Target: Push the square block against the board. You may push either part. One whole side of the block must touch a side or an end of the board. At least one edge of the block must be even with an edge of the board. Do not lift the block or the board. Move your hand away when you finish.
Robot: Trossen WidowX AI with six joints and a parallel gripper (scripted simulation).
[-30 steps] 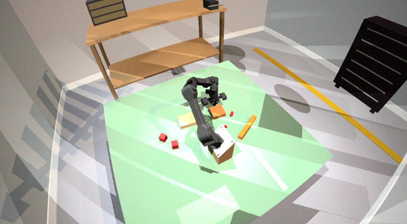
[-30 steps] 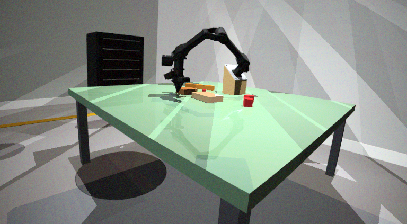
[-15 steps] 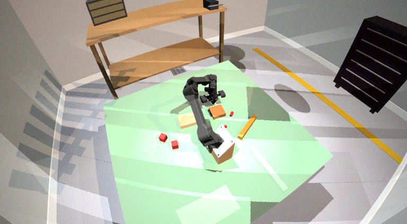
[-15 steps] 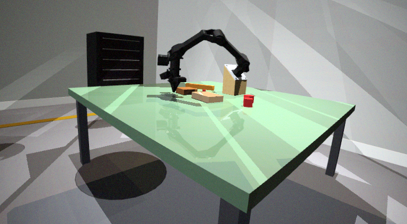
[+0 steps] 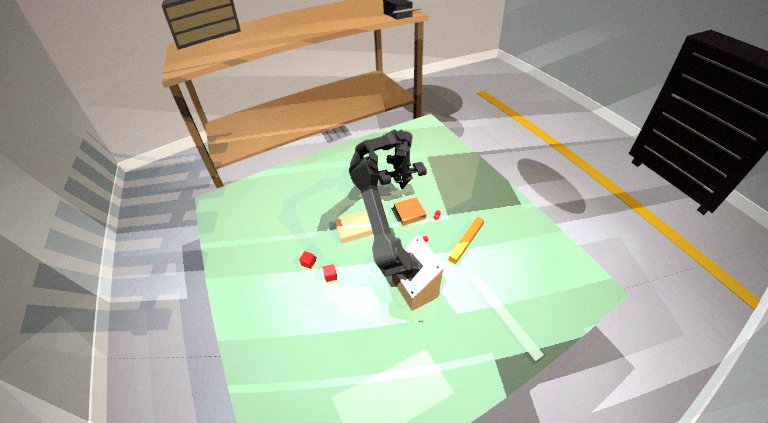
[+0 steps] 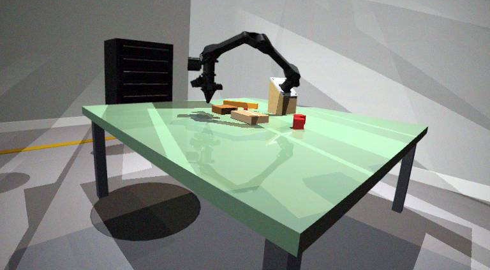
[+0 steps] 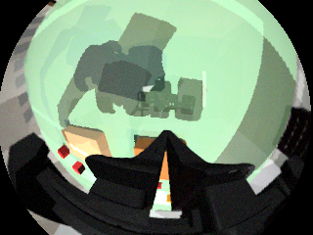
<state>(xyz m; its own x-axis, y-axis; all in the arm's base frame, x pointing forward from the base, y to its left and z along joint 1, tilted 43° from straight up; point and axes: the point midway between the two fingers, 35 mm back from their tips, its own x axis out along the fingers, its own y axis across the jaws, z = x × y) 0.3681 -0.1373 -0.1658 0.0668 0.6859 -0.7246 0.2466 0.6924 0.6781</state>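
My gripper tip is 9 cm past the orange square block, 3 cm to the right of it and 3 cm above it. From my gripper tip the other things lie so: long bar 33 cm behind, 7 cm to the right, 4 cm below; then tan board 5 cm behind, 23 cm to the left, 3 cm below.
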